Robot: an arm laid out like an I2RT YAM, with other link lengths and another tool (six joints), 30 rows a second.
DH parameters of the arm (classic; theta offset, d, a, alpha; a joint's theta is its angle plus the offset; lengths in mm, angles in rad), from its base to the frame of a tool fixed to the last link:
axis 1: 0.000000 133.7 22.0 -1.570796
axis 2: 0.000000 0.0 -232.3 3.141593
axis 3: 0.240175 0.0 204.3 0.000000
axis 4: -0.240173 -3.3 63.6 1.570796
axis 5: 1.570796 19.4 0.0 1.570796
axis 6: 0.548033 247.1 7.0 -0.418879
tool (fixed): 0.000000 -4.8 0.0 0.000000
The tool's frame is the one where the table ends.
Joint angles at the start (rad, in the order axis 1, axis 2, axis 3, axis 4, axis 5, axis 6): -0.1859 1.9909 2.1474 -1.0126 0.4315 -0.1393
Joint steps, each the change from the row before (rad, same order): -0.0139 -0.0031 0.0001 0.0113 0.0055 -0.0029; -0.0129 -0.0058 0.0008 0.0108 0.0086 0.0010; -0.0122 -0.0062 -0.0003 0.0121 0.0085 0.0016; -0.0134 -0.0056 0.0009 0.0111 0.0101 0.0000; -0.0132 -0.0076 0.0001 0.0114 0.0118 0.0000; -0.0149 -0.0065 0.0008 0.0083 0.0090 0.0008; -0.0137 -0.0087 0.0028 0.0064 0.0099 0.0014; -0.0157 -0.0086 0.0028 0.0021 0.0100 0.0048; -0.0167 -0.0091 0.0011 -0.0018 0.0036 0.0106; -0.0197 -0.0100 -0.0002 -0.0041 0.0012 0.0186
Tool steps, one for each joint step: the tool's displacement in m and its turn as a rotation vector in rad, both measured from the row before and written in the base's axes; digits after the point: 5 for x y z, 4 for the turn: -0.00101 -0.00775 0.00383 -0.0083 -0.0119 -0.0156; -0.00158 -0.00785 0.00549 -0.0093 -0.0163 -0.0194; -0.00155 -0.00751 0.00554 -0.0091 -0.0171 -0.0191; -0.00223 -0.00830 0.00571 -0.0111 -0.0155 -0.0205; -0.00288 -0.00841 0.00657 -0.0127 -0.0165 -0.0216; -0.00360 -0.00843 0.00555 -0.0096 -0.0140 -0.0219; -0.00404 -0.00788 0.00704 -0.0106 -0.0163 -0.0218; -0.00563 -0.00838 0.00618 -0.0079 -0.0142 -0.0260; -0.00612 -0.00724 0.00446 0.0003 -0.0143 -0.0255; -0.00738 -0.00769 0.00368 0.0062 -0.0177 -0.0312
